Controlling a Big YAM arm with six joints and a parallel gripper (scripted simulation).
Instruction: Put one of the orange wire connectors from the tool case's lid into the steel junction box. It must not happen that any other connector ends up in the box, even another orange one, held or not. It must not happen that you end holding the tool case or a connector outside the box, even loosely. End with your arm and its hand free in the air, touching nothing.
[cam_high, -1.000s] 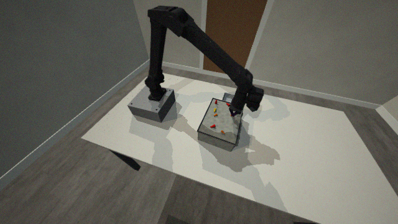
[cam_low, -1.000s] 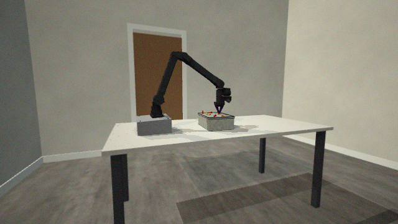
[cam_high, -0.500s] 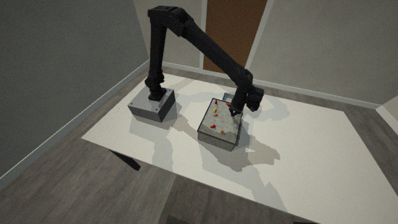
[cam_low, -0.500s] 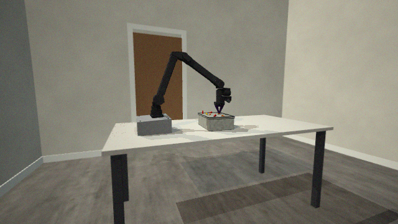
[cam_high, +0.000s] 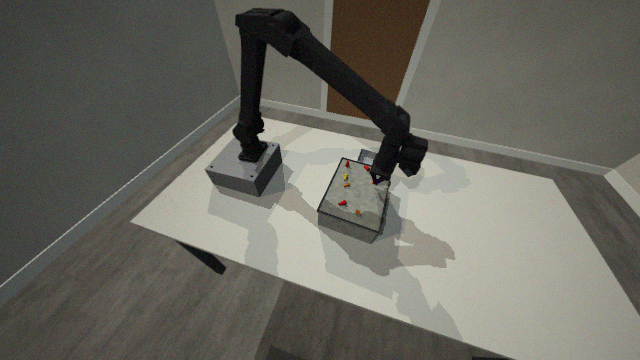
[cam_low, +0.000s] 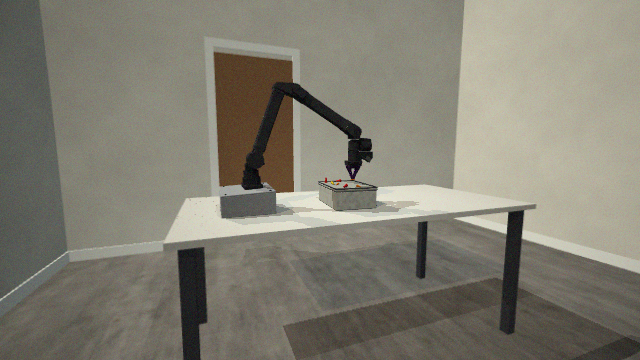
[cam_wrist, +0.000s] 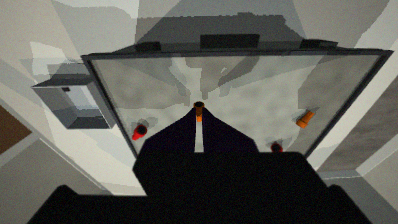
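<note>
Now: hand 6 cm past the tool case, 6 cm above it and 3 cm to the left of it. Also, from my hand: yellow wire connector (12 cm behind, 3 cm below, 2 cm to the left).
</note>
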